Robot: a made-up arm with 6 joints. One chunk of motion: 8 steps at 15 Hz.
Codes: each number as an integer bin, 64 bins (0 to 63) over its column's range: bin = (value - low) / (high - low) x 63, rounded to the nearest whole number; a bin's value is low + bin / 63 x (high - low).
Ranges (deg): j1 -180.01..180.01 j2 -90..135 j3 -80.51..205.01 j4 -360.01..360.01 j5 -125..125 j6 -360.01..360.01
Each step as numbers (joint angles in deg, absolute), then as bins.
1 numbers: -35.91 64.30 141.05 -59.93 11.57 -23.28
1 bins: 25 43 49 26 34 29
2 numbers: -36.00 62.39 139.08 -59.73 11.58 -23.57
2 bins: 25 43 48 26 34 29
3 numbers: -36.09 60.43 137.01 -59.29 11.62 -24.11
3 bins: 25 42 48 26 34 29
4 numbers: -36.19 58.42 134.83 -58.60 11.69 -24.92
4 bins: 25 42 48 26 34 29
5 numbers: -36.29 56.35 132.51 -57.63 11.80 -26.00
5 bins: 25 41 47 26 34 29
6 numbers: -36.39 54.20 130.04 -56.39 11.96 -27.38
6 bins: 25 40 46 27 35 29
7 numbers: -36.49 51.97 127.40 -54.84 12.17 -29.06
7 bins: 25 40 46 27 35 29
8 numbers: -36.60 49.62 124.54 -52.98 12.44 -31.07
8 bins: 25 39 45 27 35 29
